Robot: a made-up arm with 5 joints.
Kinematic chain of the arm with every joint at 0, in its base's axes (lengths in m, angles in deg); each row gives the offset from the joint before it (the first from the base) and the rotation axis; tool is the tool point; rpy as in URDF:
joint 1: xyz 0.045 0 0.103 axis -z
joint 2: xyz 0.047 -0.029 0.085 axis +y
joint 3: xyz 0.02 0 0.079 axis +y
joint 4: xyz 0.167 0 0.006 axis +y
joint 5: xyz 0.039 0.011 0 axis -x
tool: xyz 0 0 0 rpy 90 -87.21 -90
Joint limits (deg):
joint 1: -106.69..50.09
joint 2: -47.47..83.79
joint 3: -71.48..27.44
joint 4: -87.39..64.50
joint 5: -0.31..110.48
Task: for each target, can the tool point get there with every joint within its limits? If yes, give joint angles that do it. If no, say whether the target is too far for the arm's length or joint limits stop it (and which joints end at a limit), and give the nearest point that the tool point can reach.
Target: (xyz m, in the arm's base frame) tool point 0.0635 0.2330 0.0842
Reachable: yes | joints -89.87 47.33 17.70 -74.18 89.32
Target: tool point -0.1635 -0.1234 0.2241
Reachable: no: joint limits stop it (at a limit: joint 2, joint 3, joint 4) | nearest point -0.0583 -0.0612 0.3821 | short by 0.200 m
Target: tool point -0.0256 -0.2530 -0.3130
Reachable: no: too far | nearest point 0.1188 -0.1163 -0.0293 | short by 0.346 m
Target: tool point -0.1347 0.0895 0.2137
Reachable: no: joint limits stop it (at a limit: joint 1, joint 3, joint 4) | nearest point 0.0011 0.2092 0.2352 | short by 0.182 m
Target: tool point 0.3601 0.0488 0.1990
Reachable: yes | joints -12.04 69.99 -58.68 -60.81 61.48
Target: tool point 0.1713 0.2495 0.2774
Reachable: yes | joints -66.85 21.44 -15.43 -68.79 9.80
